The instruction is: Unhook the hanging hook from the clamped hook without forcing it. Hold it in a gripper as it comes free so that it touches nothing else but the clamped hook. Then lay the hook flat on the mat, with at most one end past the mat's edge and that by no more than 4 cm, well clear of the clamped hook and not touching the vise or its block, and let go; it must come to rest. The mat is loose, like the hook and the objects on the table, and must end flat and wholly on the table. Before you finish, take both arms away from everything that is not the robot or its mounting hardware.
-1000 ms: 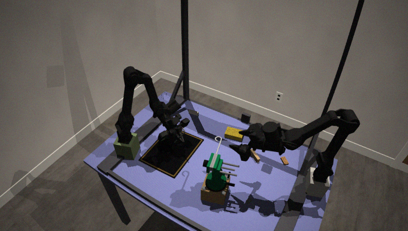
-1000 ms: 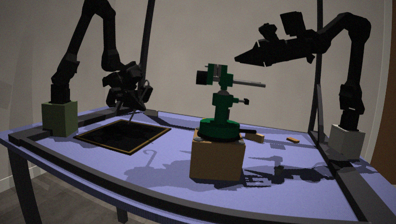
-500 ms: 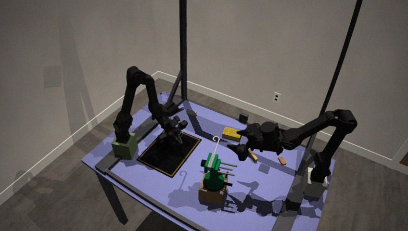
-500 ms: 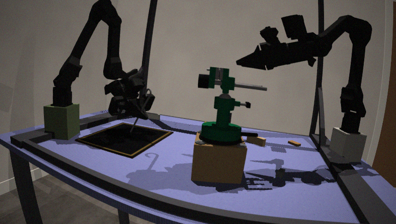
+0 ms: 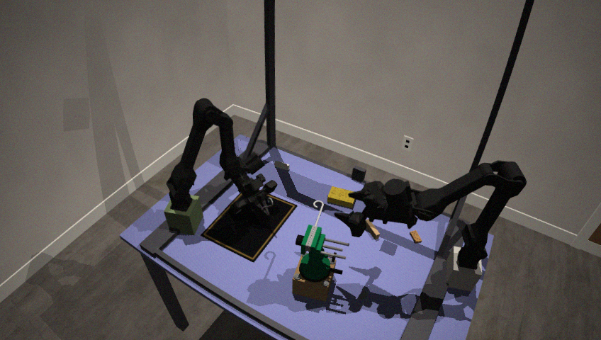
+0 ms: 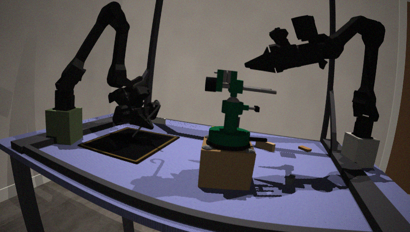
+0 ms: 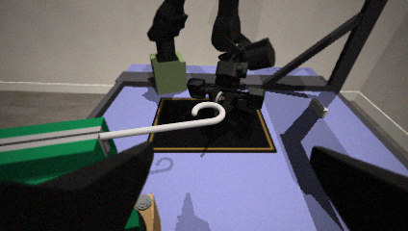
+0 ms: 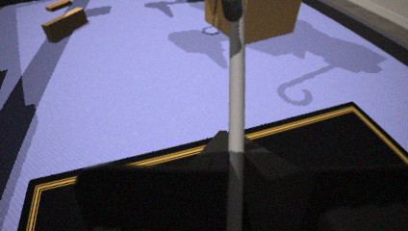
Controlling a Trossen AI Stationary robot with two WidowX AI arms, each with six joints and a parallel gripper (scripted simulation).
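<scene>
Right now my right hand is 7 cm above the black mat, 5 cm to the left of it and 1 cm short of it. Round my right hand: pale block 31 cm behind, 6 cm below, 2 cm to the right.
</scene>
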